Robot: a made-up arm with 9 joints. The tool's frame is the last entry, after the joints.
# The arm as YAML. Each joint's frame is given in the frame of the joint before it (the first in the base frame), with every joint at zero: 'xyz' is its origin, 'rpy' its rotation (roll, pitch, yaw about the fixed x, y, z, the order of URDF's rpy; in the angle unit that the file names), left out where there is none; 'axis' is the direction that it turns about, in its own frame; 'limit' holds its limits. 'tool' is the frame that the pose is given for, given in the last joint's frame.
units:
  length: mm
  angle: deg
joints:
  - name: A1
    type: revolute
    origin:
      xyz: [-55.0, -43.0, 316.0]
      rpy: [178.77, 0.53, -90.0]
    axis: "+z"
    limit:
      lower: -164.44
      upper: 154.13
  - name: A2
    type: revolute
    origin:
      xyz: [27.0, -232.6, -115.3]
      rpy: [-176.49, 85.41, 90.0]
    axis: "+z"
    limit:
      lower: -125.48
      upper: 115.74
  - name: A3
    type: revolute
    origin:
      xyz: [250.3, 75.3, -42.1]
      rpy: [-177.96, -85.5, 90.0]
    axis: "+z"
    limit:
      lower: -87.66
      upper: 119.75
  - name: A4
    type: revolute
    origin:
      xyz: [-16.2, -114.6, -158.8]
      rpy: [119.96, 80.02, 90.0]
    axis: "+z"
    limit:
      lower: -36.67
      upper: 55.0
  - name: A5
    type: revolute
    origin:
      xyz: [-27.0, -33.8, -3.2]
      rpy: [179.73, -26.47, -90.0]
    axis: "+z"
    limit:
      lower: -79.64
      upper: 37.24
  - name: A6
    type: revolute
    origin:
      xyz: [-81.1, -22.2, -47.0]
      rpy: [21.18, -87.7, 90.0]
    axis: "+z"
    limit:
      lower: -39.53
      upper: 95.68
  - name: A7
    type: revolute
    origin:
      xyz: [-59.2, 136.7, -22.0]
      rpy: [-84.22, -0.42, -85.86]
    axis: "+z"
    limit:
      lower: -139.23
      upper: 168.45
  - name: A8
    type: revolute
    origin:
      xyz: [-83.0, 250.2, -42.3]
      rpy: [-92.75, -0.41, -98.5]
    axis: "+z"
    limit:
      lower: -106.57
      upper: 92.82
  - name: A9
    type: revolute
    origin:
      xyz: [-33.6, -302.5, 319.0]
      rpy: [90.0, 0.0, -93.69]
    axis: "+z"
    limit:
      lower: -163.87
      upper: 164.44
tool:
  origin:
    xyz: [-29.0, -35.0, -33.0]
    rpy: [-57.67, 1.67, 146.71]
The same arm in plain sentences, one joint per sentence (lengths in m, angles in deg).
The arm has nine revolute joints in a row. What follows holds with every joint at zero, and every direction is one of the base frame's. Joint 1 lies 0.055 m along -x and 0.043 m along -y and 0.316 m along +z from the base frame's origin and rotates about the direction (-0.021501, 0.0092, -0.999727), from -164.44 to 154.13 deg. Joint 2 lies 0.235 m along +x and 0.028 m along -y and 0.11 m along +z from joint 1 and rotates about the direction (0.996405, 0.0607, 0.0591), from -125.48 to 115.74 deg. Joint 3 lies 0.052 m along -x and 0.08 m along -y and 0.2469 m along +z from joint 2 and rotates about the direction (-0.015201, -0.998835, -0.045802), from -87.66 to 119.75 deg. Joint 4 lies 0.007 m along -x and 0.164 m along +y and 0.108 m along -z from joint 3 and rotates about the direction (0.895173, 0.093097, -0.435887), from -36.67 to 55 deg. Joint 5 lies 0.0181 m along -x and 0.02 m along -y and 0.034 m along -z from joint 4 and rotates about the direction (-1, 0, -0.0001), from -79.64 to 37.24 deg. Joint 6 lies 0.047 m along +x and 0.004 m along +y and 0.084 m along +z from joint 5 and rotates about the direction (-0.037501, 0.988034, -0.149605), from -39.53 to 95.68 deg. Joint 7 lies 0.058 m along +x and 0.001 m along +y and 0.139 m along +z from joint 6 and rotates about the direction (-0.996292, 0.071399, 0.048), from -139.23 to 168.45 deg. Joint 8 lies 0.031 m along +x and 0.238 m along -y and 0.117 m along +z from joint 7 and rotates about the direction (0, 0.0001, -1), from -106.57 to 92.82 deg. Joint 9 lies 0.304 m along -x and 0.014 m along -y and 0.319 m along -z from joint 8 and rotates about the direction (0, -1, -0.0001), from -163.87 to 164.44 deg. The tool frame, which is the frame that the pose is given for, lies 0.029 m along +x and 0.033 m along +y and 0.035 m along +z from joint 9; its axes are the base frame's turned by roll 33.43, pitch 33.27 and yaw 2 deg (as in URDF: about the fixed x, then y, then z).
